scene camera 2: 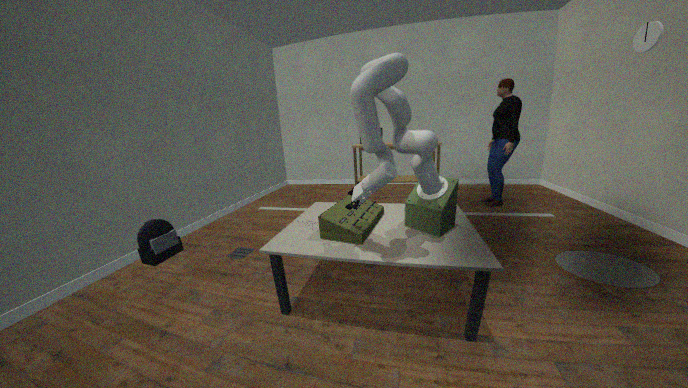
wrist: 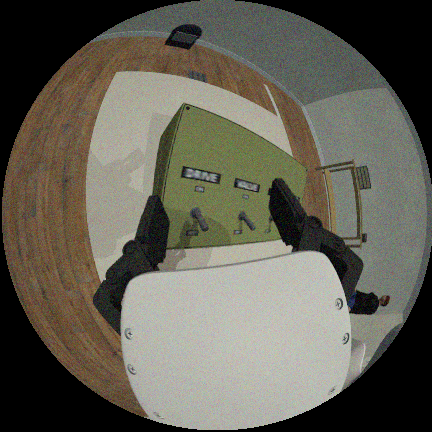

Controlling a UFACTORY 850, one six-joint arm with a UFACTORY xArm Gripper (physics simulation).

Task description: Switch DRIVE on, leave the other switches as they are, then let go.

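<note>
The green switch panel (scene camera 2: 332, 226) (wrist: 225, 145) stands on the table, with a sloped top. In the wrist view, the DRIVE label (wrist: 201, 175) is above its small ON plate (wrist: 199, 189). The grey DRIVE lever (wrist: 200, 220) leans away from ON, toward the lower plate. The VALVE lever (wrist: 247, 221) leans the same way under the VALVE label (wrist: 247, 185). The right finger hides much of the panel's right part, including the other switches. My gripper (scene camera 2: 353, 198) (wrist: 216, 199) is open and empty, over the panel; the DRIVE lever shows between its fingers, nearer the left one.
The white table (scene camera 2: 450, 252) (wrist: 115, 110) also bears the green block (scene camera 2: 425, 217) under the arm's base, right of the panel in the scene view. A person (scene camera 2: 506, 120) stands behind, right of a wooden bench (scene camera 2: 355, 165). A black device (scene camera 2: 157, 242) is at the left.
</note>
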